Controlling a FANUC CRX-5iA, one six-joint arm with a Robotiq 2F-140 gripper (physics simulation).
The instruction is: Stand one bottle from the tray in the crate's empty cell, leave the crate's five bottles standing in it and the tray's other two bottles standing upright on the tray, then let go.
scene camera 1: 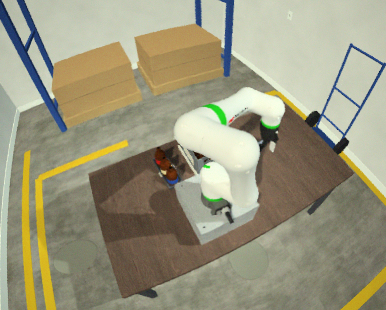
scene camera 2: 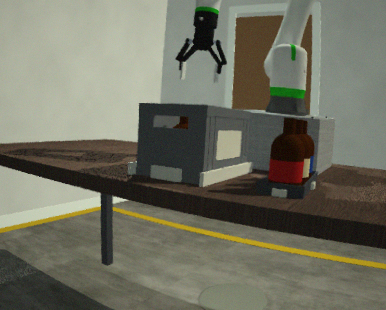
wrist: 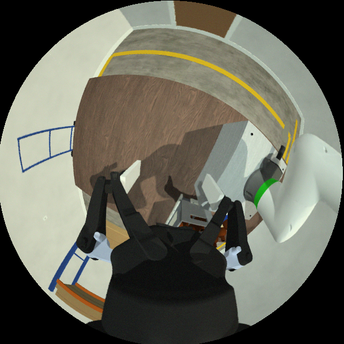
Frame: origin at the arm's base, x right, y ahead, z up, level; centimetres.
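Where they show: gripper, between the fingertips: (scene camera 1: 263, 156) (scene camera 2: 198, 81); arm's base, origin of its link: (scene camera 1: 214, 197) (scene camera 2: 286, 113).
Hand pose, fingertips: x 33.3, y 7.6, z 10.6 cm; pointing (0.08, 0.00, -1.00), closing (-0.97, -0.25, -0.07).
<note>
Each offset is from my fingertips to the centre of the thing. "spot": to the spot under its first point. Level surfaces: height alone.
My gripper (scene camera 1: 267, 145) (scene camera 2: 200, 75) (wrist: 172, 174) is open and empty, high above the table and pointing down. The grey crate {dy +34.3, dx -24.6, dz -20.2 cm} (scene camera 1: 198, 162) (scene camera 2: 172, 142) (wrist: 187, 208) stands on the table, mostly hidden by the arm in scene camera 1. Brown bottles partly show in it; its cells cannot be made out. The dark tray {spot: dy +44.0, dx -56.4, dz -27.5 cm} (scene camera 2: 298, 191) beside the crate holds three upright brown bottles in a row: one with a red label {dy +39.9, dx -51.8, dz -20.7 cm} (scene camera 1: 159, 154) (scene camera 2: 286, 157), one with a cream label {spot: dy +28.6, dx -50.9, dz -17.1 cm} (scene camera 1: 165, 164) in the middle, and one with a blue label {spot: dy +20.2, dx -48.9, dz -16.8 cm} (scene camera 1: 172, 173).
The arm's grey base block (scene camera 1: 220, 227) (wrist: 225, 150) stands on the brown table {dz -29.0 cm} (scene camera 1: 140, 250) (scene camera 2: 30, 157) (wrist: 130, 110) near the crate and tray. Cardboard boxes (scene camera 1: 95, 75), blue rack posts (scene camera 1: 228, 45) and a blue hand truck (scene camera 1: 340, 90) stand on the floor beyond the table.
</note>
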